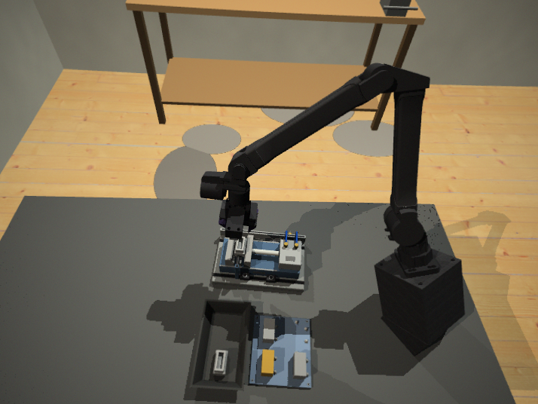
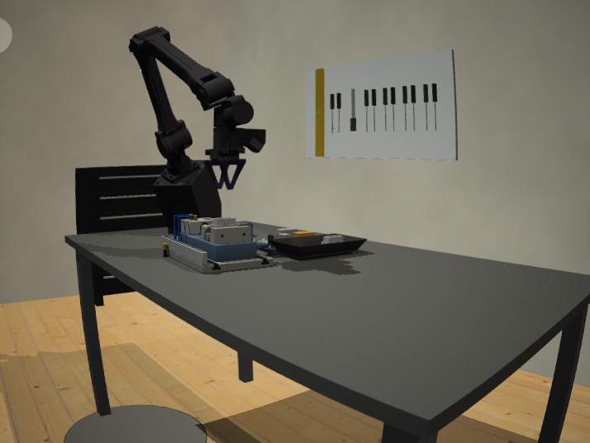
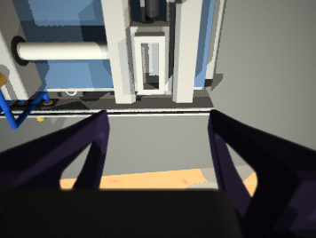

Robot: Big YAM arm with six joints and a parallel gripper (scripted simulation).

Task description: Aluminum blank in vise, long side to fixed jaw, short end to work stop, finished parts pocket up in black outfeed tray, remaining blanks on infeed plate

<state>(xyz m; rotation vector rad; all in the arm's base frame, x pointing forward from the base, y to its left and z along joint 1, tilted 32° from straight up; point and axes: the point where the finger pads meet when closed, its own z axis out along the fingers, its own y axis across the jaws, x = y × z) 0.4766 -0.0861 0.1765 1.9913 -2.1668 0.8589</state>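
The moving jaw is 30 mm behind my hand, 10 mm to the left of it and 120 mm below it. The rest, counted from my hand: fixed jaw 30 mm ahead, 120 mm below; work stop rod 50 mm to the left, 100 mm below; vise 70 mm behind, 20 mm to the left, 150 mm below.
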